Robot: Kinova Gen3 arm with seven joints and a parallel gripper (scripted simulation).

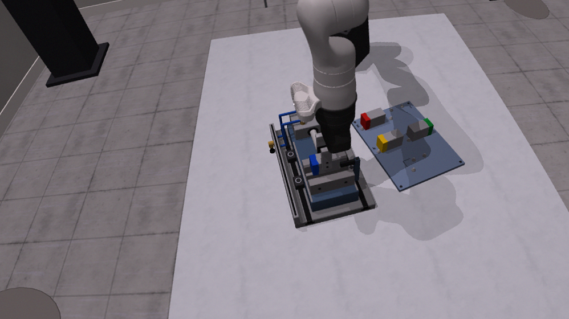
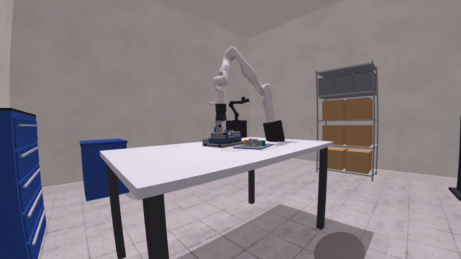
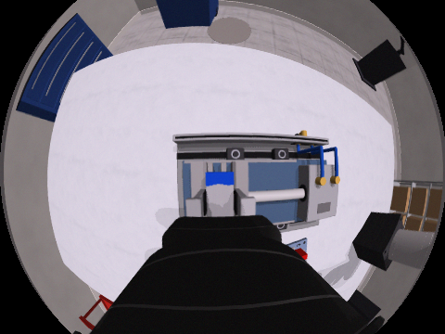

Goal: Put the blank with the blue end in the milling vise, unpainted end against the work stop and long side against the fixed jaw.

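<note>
The blue-ended blank lies 2 cm below my hand. Also, from my hand: vise base rail (10 cm below, 9 cm to the right, 7 cm behind); work stop rod (5 cm to the left, 5 cm below, 1 cm behind); fixed jaw (6 cm below, 3 cm ahead, 1 cm to the left).
</note>
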